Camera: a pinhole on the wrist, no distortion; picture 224 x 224 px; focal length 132.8 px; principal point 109.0 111.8 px. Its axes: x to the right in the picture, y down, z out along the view. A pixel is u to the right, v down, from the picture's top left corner.
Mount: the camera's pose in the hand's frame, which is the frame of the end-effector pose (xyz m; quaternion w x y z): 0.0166 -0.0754 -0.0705 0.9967 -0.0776 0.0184 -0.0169
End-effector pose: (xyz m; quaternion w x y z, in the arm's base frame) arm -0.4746 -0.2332 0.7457 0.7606 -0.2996 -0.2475 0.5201
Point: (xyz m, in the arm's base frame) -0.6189 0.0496 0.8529
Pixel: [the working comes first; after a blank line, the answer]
In the camera's frame: 0.1907 0.1283 0.3313

185.4 163.2
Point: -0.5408 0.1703 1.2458
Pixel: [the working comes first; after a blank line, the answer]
In the camera's frame: 0.3582 -0.1975 0.5334

198.2 62.6
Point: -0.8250 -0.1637 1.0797
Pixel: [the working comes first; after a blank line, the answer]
In the camera's frame: -0.0695 -0.0074 0.5622

92.6 110.1
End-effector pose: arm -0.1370 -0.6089 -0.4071 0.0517 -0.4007 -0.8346 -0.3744
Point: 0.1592 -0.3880 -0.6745
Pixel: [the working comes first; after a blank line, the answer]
In the camera's frame: -0.2040 0.1354 0.4924

54.0 148.3
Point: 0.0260 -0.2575 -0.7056
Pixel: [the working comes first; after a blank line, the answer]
In the camera's frame: -0.0448 0.0681 0.5690

98.5 127.7
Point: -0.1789 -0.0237 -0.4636
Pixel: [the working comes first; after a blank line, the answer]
In the camera's frame: 0.3324 0.1776 0.5376

191.1 155.7
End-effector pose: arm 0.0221 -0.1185 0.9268 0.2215 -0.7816 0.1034 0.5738
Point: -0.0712 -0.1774 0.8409
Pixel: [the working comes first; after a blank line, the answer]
In the camera's frame: 0.0174 0.1619 0.1713

outside the picture
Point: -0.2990 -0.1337 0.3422
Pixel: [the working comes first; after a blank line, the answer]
In the camera's frame: 0.4006 0.2898 0.5446

206.7 182.5
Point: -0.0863 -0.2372 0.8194
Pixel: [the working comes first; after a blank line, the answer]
In the camera's frame: 0.0253 0.2267 0.1720

outside the picture
